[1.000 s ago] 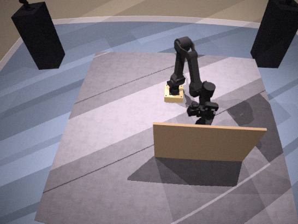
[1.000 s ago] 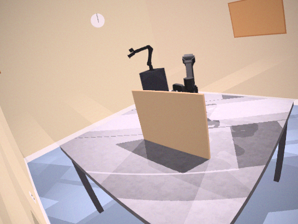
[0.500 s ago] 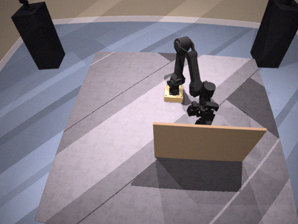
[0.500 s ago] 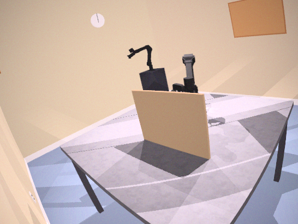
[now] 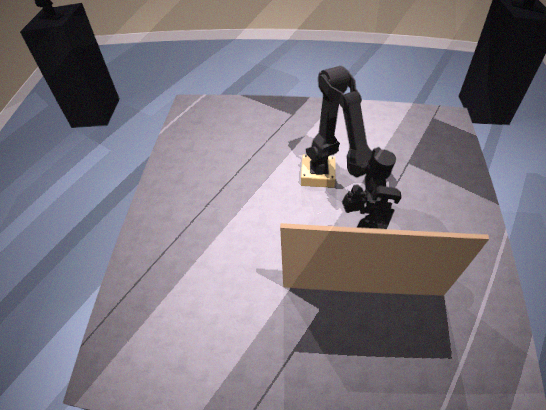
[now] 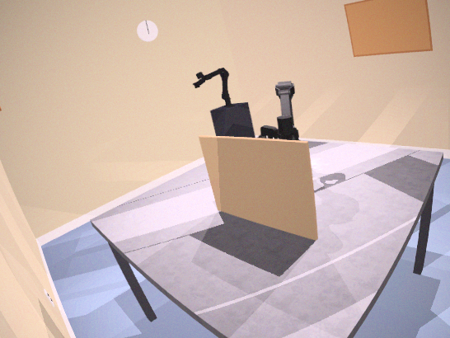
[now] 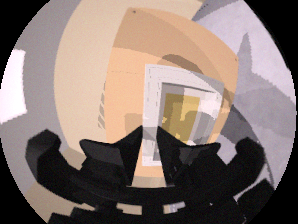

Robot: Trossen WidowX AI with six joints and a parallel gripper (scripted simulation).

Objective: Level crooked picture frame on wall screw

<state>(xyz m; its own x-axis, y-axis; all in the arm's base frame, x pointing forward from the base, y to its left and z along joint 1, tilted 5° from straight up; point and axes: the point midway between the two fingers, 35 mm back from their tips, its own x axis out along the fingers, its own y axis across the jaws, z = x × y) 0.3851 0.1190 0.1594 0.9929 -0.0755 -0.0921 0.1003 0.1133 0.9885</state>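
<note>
The picture frame is 50 mm below my gripper tip, 10 mm to the right of it and 10 mm ahead of it. Round my gripper tip: tan wall panel: 70 mm below, 20 mm ahead.
</note>
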